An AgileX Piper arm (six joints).
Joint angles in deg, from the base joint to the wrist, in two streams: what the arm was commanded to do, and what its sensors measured. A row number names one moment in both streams.
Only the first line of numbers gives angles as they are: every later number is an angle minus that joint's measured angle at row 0.
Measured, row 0:
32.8 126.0 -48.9 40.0 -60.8 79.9
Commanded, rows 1 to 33:
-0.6 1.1 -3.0 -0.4 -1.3 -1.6
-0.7 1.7 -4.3 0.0 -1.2 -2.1
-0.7 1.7 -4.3 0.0 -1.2 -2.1
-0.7 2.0 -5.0 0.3 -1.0 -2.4
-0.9 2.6 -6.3 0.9 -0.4 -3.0
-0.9 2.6 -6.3 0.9 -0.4 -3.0
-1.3 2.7 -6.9 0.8 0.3 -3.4
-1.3 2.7 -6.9 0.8 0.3 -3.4
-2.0 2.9 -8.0 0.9 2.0 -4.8
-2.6 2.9 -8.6 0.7 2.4 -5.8
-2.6 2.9 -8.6 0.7 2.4 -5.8
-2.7 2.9 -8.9 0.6 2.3 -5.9
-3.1 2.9 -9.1 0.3 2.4 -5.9
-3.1 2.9 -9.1 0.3 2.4 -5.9
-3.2 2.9 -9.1 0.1 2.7 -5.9
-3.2 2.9 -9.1 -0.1 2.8 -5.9
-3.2 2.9 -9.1 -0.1 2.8 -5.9
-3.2 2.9 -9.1 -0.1 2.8 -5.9
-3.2 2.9 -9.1 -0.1 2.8 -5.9
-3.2 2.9 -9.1 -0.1 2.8 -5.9
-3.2 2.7 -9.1 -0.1 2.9 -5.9
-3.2 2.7 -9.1 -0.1 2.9 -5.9
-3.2 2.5 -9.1 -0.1 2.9 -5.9
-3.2 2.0 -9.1 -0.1 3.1 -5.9
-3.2 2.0 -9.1 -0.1 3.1 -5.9
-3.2 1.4 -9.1 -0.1 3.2 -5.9
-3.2 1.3 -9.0 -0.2 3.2 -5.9
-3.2 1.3 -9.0 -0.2 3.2 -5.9
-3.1 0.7 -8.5 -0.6 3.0 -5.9
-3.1 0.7 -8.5 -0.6 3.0 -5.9
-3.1 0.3 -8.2 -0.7 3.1 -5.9
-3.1 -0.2 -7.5 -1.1 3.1 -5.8
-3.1 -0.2 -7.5 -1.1 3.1 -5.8
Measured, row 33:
-0.7 0.1 -5.1 4.7 8.5 -5.8
